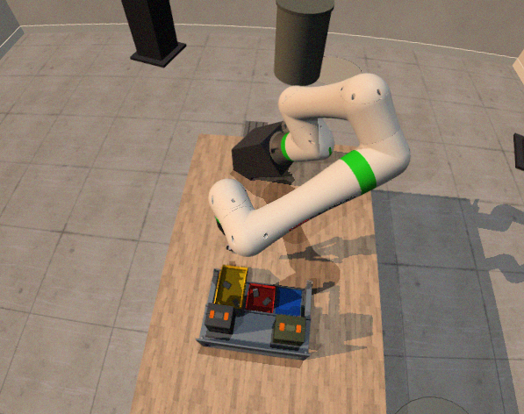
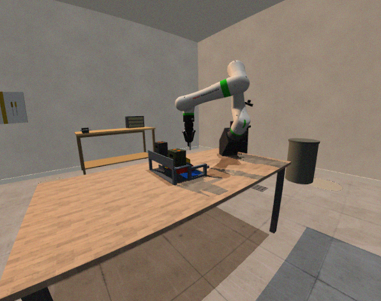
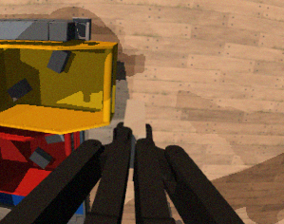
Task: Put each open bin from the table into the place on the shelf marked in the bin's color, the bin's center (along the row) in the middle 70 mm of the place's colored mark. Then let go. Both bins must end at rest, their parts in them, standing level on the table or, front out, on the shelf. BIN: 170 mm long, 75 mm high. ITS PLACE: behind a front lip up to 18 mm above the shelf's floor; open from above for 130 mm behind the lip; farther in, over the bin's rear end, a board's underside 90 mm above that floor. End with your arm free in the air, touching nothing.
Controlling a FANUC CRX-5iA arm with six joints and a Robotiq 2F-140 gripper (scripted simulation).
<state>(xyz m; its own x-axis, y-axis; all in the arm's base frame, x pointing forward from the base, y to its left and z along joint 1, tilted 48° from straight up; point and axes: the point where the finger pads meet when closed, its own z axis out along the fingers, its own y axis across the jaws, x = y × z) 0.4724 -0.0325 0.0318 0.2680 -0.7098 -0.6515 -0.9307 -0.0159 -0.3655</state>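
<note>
Right now my hand is 11 cm short of the yellow bin, 3 cm to the right of it and 11 cm above it. The rest, counted from my hand: red bin 13 cm ahead, 16 cm to the left, 12 cm below; then red mark 14 cm ahead, 16 cm to the left, 15 cm below; then yellow mark 17 cm ahead, 5 cm to the left, 15 cm below.
</note>
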